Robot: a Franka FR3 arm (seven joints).
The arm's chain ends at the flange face. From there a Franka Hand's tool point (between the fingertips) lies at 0.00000 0.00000 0.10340 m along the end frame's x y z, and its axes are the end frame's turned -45 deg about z.
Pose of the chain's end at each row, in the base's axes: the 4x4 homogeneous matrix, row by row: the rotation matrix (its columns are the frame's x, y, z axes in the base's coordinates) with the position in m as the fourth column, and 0 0 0 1 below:
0.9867 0.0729 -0.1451 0.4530; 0.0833 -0.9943 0.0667 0.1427; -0.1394 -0.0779 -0.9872 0.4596; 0 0 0 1
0.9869 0.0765 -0.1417 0.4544; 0.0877 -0.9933 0.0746 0.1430; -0.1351 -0.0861 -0.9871 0.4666; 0 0 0 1
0.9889 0.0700 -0.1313 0.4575; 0.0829 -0.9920 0.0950 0.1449; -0.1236 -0.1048 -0.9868 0.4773; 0 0 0 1
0.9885 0.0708 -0.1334 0.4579; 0.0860 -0.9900 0.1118 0.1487; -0.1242 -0.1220 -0.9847 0.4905; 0 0 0 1
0.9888 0.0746 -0.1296 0.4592; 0.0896 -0.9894 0.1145 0.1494; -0.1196 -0.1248 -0.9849 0.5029; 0 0 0 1
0.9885 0.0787 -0.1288 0.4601; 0.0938 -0.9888 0.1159 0.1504; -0.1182 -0.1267 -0.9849 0.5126; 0 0 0 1
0.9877 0.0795 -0.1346 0.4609; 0.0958 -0.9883 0.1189 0.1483; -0.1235 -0.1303 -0.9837 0.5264; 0 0 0 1
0.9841 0.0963 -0.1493 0.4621; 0.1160 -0.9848 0.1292 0.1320; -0.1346 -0.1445 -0.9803 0.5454; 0 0 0 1
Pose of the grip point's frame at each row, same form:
0.6462 0.7493 -0.1451 0.4380; 0.7620 -0.6442 0.0667 0.1496; -0.0435 -0.1537 -0.9872 0.3575; 0 0 0 1
0.6438 0.7519 -0.1417 0.4397; 0.7644 -0.6404 0.0746 0.1507; -0.0346 -0.1564 -0.9871 0.3645; 0 0 0 1
0.6498 0.7488 -0.1313 0.4439; 0.7601 -0.6428 0.0950 0.1547; -0.0133 -0.1615 -0.9868 0.3753; 0 0 0 1
0.6489 0.7490 -0.1334 0.4441; 0.7608 -0.6392 0.1118 0.1603; -0.0016 -0.1741 -0.9847 0.3887; 0 0 0 1
0.6464 0.7519 -0.1296 0.4458; 0.7630 -0.6363 0.1145 0.1612; 0.0037 -0.1728 -0.9849 0.4011; 0 0 0 1
0.6433 0.7546 -0.1288 0.4468; 0.7655 -0.6329 0.1159 0.1624; 0.0060 -0.1732 -0.9849 0.4108; 0 0 0 1
0.6422 0.7546 -0.1346 0.4470; 0.7666 -0.6311 0.1189 0.1606; 0.0048 -0.1795 -0.9837 0.4247; 0 0 0 1
0.6278 0.7640 -0.1493 0.4467; 0.7784 -0.6143 0.1292 0.1454; 0.0070 -0.1974 -0.9803 0.4440; 0 0 0 1

